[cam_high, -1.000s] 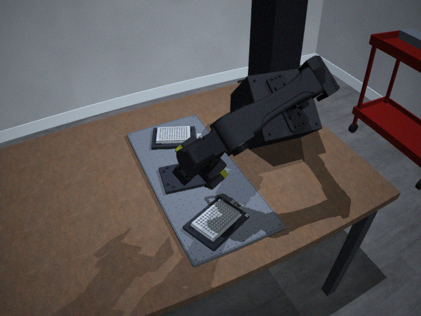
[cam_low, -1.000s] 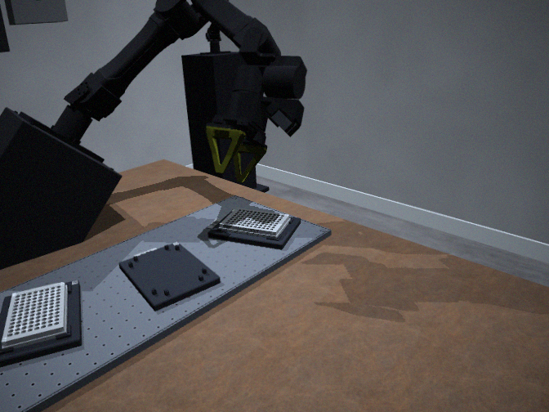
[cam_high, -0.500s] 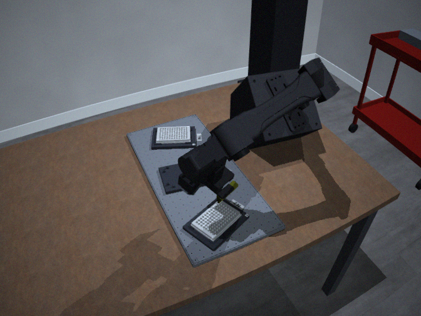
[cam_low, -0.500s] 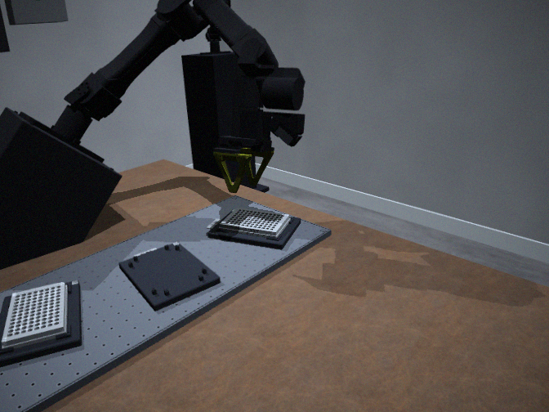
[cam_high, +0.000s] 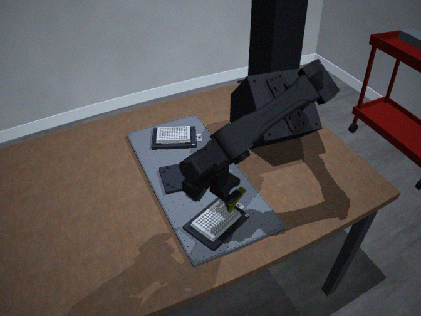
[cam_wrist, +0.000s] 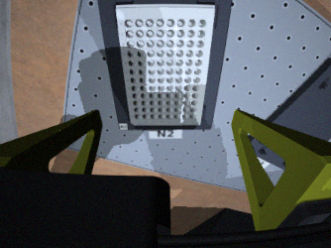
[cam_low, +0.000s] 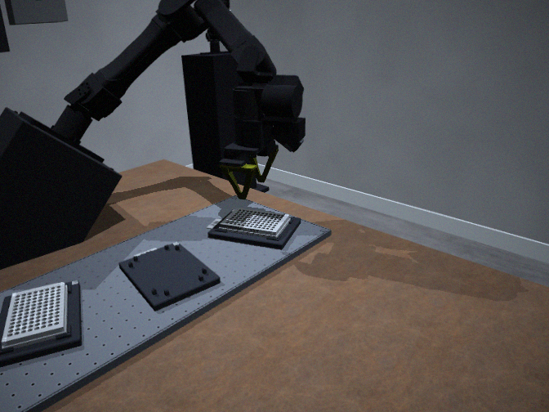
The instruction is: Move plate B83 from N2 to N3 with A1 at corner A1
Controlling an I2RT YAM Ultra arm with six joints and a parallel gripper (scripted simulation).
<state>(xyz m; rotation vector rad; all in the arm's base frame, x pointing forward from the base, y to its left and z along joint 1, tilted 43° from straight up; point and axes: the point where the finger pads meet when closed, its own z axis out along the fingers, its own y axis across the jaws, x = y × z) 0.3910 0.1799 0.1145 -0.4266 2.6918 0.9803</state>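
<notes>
Now: the dark nest N2 9 cm below my hand. Round my hand: N2 label: 10 cm below, 9 cm behind, 3 cm to the right; landing nest N3: 22 cm to the right, 9 cm below.
</notes>
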